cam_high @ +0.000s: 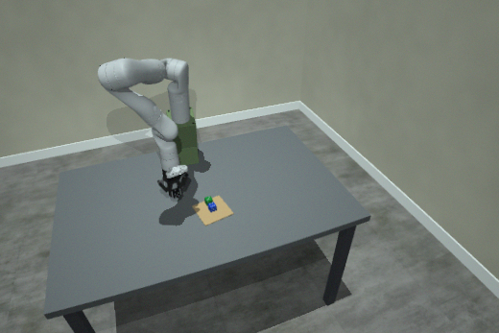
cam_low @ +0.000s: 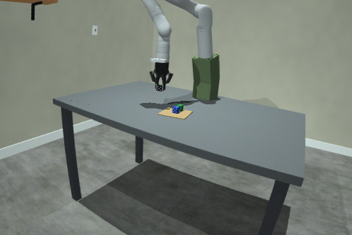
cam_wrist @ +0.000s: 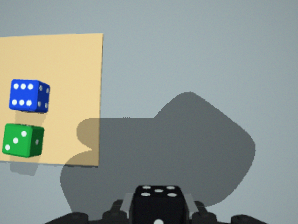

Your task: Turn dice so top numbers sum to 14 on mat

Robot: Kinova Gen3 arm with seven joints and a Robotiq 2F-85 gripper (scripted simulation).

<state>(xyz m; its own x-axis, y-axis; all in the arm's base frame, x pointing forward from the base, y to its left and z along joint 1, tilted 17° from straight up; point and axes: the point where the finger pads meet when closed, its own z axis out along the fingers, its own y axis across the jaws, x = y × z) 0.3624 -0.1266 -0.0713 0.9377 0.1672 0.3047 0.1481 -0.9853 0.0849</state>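
Now: the green die 14 cm to the left of my hand, 9 cm below it and 2 cm ahead of it. Also, from my hand: tan mat (14 cm to the left, 10 cm below, 6 cm ahead); then black die (1 cm below); then blue die (14 cm to the left, 9 cm below, 6 cm ahead).
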